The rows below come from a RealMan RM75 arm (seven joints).
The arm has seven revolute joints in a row. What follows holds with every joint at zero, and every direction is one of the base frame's.
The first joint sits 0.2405 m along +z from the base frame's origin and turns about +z.
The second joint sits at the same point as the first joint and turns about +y.
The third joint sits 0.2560 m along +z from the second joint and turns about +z.
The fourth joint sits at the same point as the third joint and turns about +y.
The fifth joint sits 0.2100 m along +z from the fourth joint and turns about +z.
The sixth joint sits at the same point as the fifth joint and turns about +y.
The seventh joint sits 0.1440 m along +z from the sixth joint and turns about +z.
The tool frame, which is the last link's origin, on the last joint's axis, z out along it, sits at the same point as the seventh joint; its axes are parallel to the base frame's.
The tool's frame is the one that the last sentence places.
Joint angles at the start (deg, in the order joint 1, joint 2, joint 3, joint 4, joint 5, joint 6, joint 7): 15.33 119.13 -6.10 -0.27 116.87 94.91 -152.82
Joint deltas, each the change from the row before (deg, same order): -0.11 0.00 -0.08 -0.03 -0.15 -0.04 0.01; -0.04 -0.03 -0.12 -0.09 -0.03 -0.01 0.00; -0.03 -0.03 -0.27 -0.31 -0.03 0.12 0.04; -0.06 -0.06 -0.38 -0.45 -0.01 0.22 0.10; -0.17 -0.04 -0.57 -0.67 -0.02 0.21 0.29; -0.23 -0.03 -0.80 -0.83 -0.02 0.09 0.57; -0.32 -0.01 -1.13 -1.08 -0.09 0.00 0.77; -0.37 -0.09 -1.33 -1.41 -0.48 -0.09 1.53; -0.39 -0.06 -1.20 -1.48 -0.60 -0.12 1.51; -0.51 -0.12 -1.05 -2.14 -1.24 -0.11 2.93; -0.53 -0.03 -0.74 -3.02 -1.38 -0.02 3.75
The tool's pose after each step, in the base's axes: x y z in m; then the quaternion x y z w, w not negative. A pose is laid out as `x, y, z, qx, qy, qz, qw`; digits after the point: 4 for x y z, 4 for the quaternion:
0.3710, 0.2403, 0.0646, -0.5244, 0.2264, 0.4450, 0.6897
0.3711, 0.2402, 0.0649, -0.5256, 0.2257, 0.4443, 0.6894
0.3709, 0.2403, 0.0657, -0.5282, 0.2226, 0.4439, 0.6888
0.3705, 0.2402, 0.0672, -0.5314, 0.2179, 0.4437, 0.6879
0.3704, 0.2397, 0.0688, -0.5359, 0.2131, 0.4434, 0.6862
0.3705, 0.2392, 0.0704, -0.5416, 0.2096, 0.4434, 0.6827
0.3705, 0.2385, 0.0717, -0.5500, 0.2063, 0.4430, 0.6772
0.3705, 0.2382, 0.0733, -0.5618, 0.2046, 0.4449, 0.6667
0.3704, 0.2379, 0.0749, -0.5736, 0.2031, 0.4460, 0.6564
0.3705, 0.2375, 0.0781, -0.5874, 0.2047, 0.4512, 0.6399
0.3703, 0.2372, 0.0839, -0.6004, 0.2051, 0.4579, 0.6227

